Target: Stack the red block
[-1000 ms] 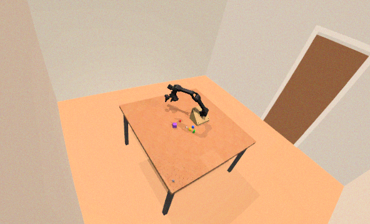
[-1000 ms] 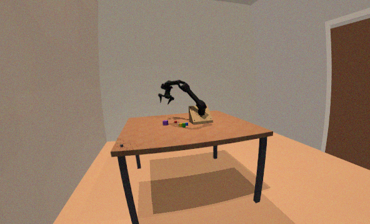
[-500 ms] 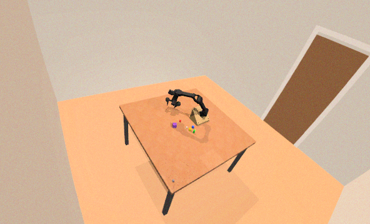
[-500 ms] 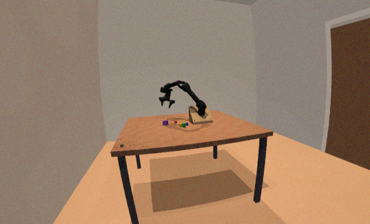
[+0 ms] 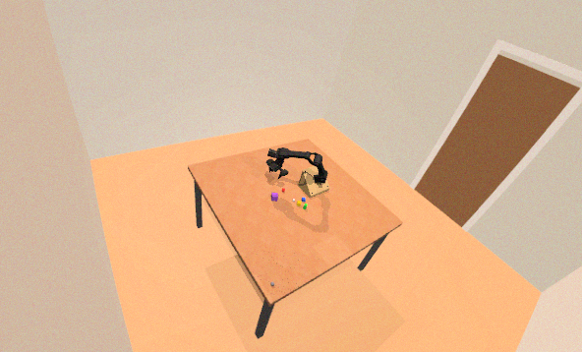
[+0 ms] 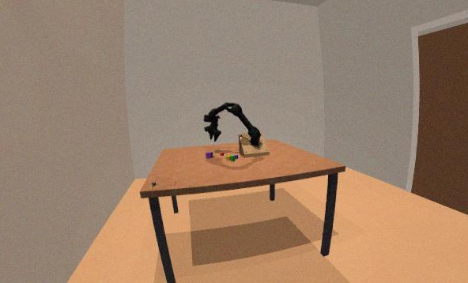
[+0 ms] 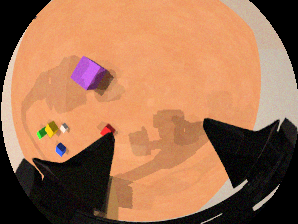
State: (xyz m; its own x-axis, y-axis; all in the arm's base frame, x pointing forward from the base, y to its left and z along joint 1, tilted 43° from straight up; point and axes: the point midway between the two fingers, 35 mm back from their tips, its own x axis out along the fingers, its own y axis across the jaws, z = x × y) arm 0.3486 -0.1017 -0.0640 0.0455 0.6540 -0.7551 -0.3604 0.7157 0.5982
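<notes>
My gripper tip is now 70 mm past the red block, 70 mm to the right of it and 110 mm above it. Also, from my gripper tip: blue block 170 mm behind, 220 mm to the left, 110 mm below; then purple cube 40 mm ahead, 120 mm to the left, 100 mm below; then yellow block 110 mm behind, 240 mm to the left, 110 mm below.
</notes>
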